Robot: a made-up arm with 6 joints.
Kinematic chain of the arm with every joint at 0, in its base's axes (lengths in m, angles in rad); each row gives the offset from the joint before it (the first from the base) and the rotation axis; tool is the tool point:
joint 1: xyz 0 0 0.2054 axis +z
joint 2: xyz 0 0.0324 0 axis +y
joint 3: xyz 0 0 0.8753 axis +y
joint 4: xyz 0 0 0.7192 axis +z
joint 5: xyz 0 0 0 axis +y
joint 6: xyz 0 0 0.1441 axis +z
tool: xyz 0 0 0
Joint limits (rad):
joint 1: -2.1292..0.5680
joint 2: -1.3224..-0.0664
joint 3: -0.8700..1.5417
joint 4: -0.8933..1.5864
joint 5: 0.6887..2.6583
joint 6: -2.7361..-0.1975
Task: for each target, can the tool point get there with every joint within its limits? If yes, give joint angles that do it. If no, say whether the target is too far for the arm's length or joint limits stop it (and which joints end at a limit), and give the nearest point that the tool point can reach.
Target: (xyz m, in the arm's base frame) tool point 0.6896 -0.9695 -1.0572
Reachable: no: joint limits stop it (at a limit: joint 2, joint 3) | nearest point 0.4013 -0.5642 1.0073 | short by 2.124 m
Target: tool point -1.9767 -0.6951 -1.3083
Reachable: no: too far | nearest point -1.4412 -0.5068 -0.0642 | short by 1.367 m
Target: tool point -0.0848 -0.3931 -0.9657
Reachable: no: joint limits stop it (at a limit: joint 1, joint 2, joint 3, joint 4, joint 5) | nearest point -1.1736 -0.6311 0.0752 | short by 1.525 m
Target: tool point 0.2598 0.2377 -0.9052
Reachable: no: joint limits stop it (at a limit: joint 1, joint 2, joint 3, joint 4, joint 5) | nearest point 0.7883 1.0743 0.0752 | short by 1.393 m
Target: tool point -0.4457 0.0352 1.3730
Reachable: yes | joints 0.1483 -0.9710 1.1995 0.4932 1.5586 -1.9995
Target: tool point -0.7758 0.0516 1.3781
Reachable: yes | joints -0.0944 -0.9229 0.6337 -0.4654 2.1502 -2.5168
